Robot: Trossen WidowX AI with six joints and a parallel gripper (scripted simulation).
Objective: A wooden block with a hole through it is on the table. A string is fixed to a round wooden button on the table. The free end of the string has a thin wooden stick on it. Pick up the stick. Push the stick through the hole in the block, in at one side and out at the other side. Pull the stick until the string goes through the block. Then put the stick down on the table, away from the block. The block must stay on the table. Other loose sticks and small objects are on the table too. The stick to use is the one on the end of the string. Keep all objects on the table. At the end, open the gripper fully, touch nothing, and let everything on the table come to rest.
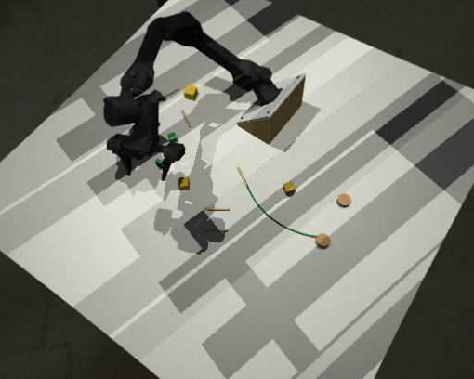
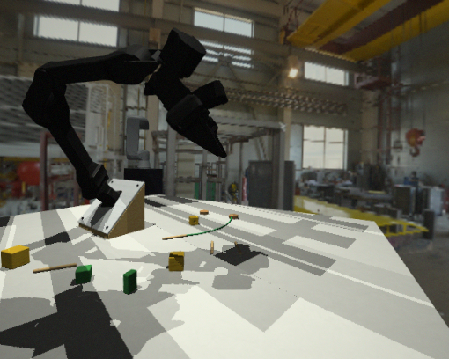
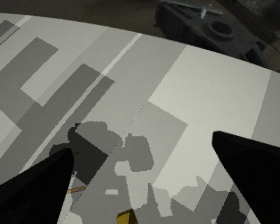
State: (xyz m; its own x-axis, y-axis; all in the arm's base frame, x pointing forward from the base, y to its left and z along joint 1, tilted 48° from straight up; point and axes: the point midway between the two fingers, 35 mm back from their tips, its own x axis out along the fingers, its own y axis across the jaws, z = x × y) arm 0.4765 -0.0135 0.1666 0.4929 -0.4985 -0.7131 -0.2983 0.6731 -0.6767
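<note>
The thin wooden stick lies 25 cm below my gripper tip, 21 cm behind it and 16 cm to the left of it. The rest, counted from my gripper tip: yellow-brown block: 42 cm behind, 23 cm below, 16 cm to the right; then green cube: 24 cm below, 24 cm behind, 12 cm to the right; then round wooden button: 47 cm to the left, 24 cm below, 15 cm behind.
</note>
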